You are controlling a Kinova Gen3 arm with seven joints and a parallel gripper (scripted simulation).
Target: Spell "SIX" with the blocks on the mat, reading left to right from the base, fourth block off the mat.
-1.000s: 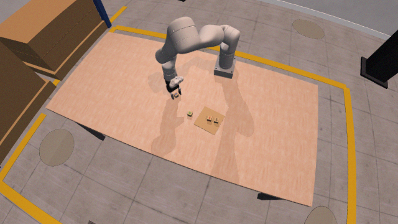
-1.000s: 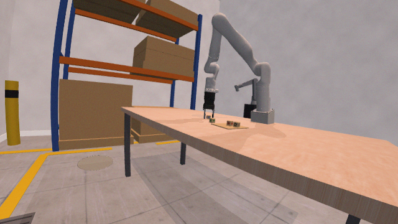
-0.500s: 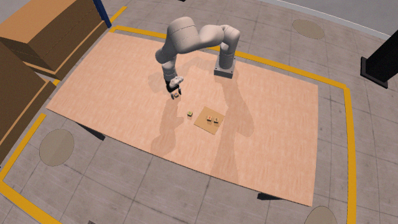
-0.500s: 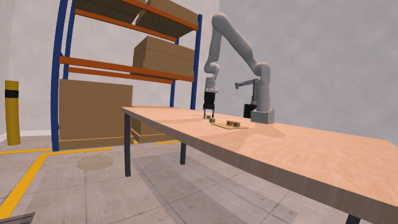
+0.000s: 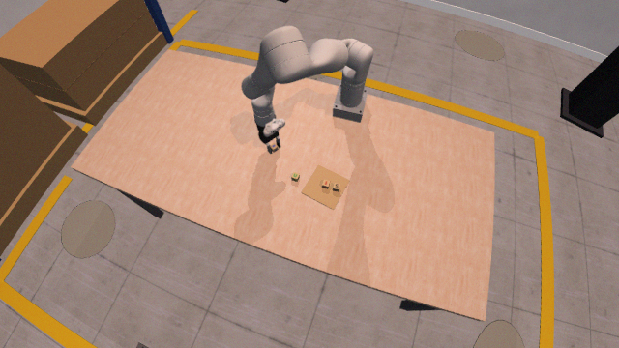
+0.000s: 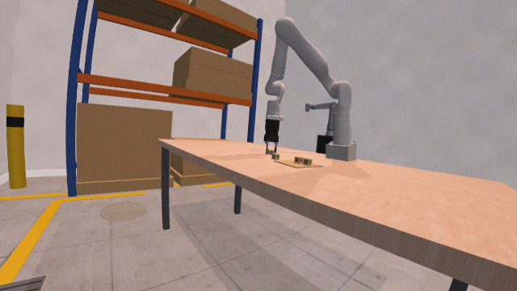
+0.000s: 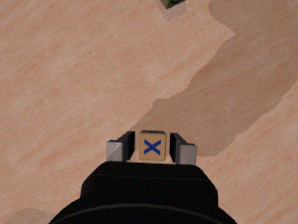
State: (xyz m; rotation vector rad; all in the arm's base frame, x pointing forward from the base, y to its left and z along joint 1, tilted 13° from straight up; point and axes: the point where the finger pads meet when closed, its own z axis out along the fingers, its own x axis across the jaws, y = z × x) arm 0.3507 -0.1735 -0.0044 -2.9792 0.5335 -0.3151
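My gripper is now 270 mm to the right of the block and 40 mm short of it. From my hand the other things lie so: tan mat 270 mm to the left, 40 mm ahead, 20 mm below.
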